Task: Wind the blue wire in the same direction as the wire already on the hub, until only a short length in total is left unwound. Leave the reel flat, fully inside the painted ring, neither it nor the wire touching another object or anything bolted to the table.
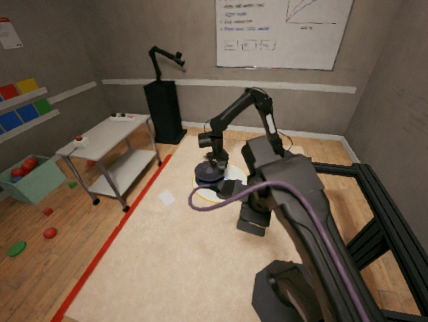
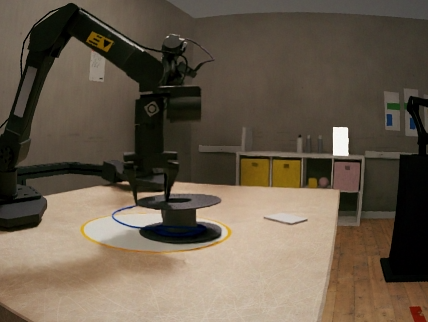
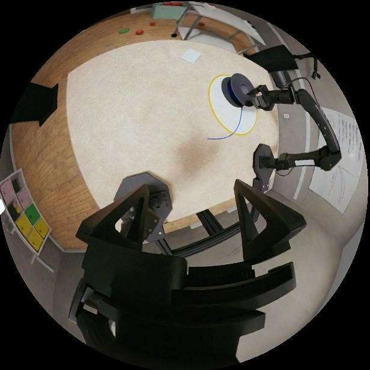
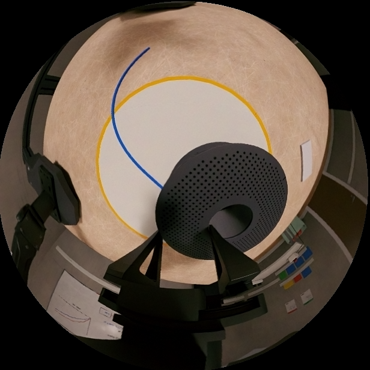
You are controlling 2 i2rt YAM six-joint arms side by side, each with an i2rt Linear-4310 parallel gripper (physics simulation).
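Observation:
The black reel stands nearly upright at one side of the painted ring, blue wire low on its hub. The loose blue wire leaves the reel in a curve, crosses the ring's line and ends outside it. My right gripper is shut on the reel's top flange, one finger in the centre hole, one outside the rim. Whether the reel's base touches the table is unclear. My left gripper is open and empty, away from the reel.
A white card lies on the table near the ring. The left arm's base and the right arm's base stand on the table. A dark frame runs along one table edge.

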